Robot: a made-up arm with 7 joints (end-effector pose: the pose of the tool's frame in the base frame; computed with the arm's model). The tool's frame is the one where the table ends. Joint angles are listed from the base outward.
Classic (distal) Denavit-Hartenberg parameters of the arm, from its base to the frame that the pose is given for. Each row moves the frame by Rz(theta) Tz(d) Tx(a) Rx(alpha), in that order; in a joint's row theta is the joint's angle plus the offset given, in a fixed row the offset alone. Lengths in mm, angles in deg.
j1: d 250  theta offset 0  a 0  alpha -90
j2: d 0  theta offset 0  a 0  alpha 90
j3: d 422  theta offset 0  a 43  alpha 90
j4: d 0  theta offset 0  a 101  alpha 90
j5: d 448  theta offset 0  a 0  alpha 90
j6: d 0  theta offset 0  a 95  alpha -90
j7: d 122  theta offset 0  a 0  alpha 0
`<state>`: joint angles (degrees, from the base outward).
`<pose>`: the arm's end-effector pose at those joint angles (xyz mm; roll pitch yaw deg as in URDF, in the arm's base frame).
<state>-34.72 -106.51 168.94 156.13 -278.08 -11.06 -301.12</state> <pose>-653.1 627.4 -153.7 -128.77 23.62 19.09</pose>
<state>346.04 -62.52 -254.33 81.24 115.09 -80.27 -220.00</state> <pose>-242.9 511.6 442.8 30.02 51.82 46.14</pose>
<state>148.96 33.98 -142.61 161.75 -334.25 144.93 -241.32</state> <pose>-206.6 325.4 975.6 -139.59 -4.30 -84.39</pose>
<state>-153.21 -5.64 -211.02 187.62 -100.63 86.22 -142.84</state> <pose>-74.9 -59.5 1215.6 80.62 49.17 -22.07</pose>
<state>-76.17 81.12 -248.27 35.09 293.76 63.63 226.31</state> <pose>412.3 134.7 352.5 155.80 20.31 -159.45</pose>
